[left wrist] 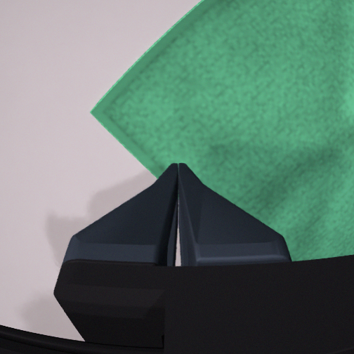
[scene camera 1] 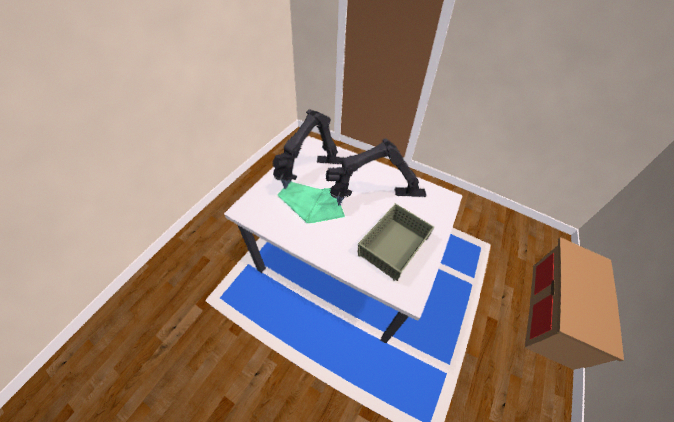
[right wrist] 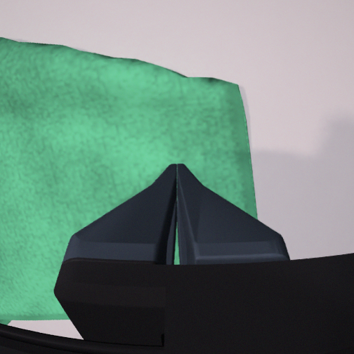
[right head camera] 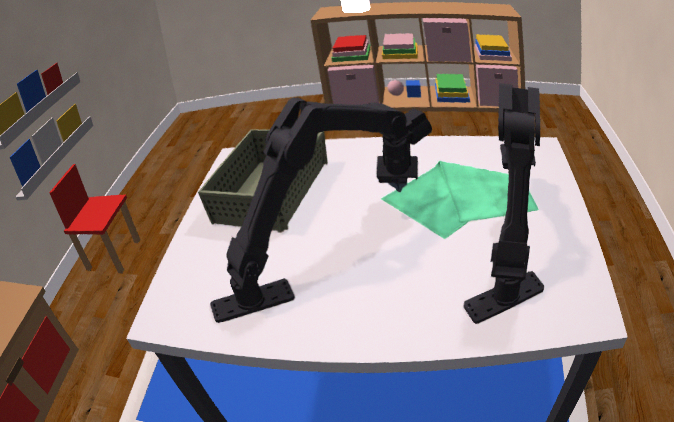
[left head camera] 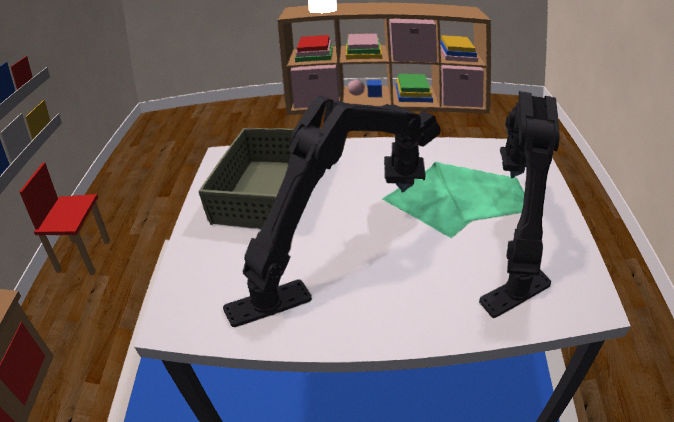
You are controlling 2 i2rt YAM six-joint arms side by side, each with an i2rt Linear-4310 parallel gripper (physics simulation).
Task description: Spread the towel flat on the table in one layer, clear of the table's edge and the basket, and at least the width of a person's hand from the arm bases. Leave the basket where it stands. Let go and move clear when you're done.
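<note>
The green towel (left head camera: 492,195) (right head camera: 482,192) (scene camera 1: 302,202) (left wrist: 250,75) (right wrist: 100,150) lies on the white table (left head camera: 360,325) in an uneven outline, with a crease line and a notch in its near side; part looks folded over. My left gripper (left head camera: 404,189) (right head camera: 399,189) (scene camera 1: 340,202) (left wrist: 177,174) is shut, its fingertips over the towel's edge near the left corner in the left wrist view. My right gripper (left head camera: 515,175) (scene camera 1: 285,186) (right wrist: 176,175) is shut above the towel's other end; the right arm hides it in the right head view. No cloth shows pinched in either gripper.
The dark green basket (left head camera: 235,207) (right head camera: 220,207) (scene camera 1: 377,262) stands apart from the towel, at the table's left in the head views, partly behind the left arm. The left arm base (left head camera: 300,291) and right arm base (left head camera: 541,281) sit nearer the front edge than the towel.
</note>
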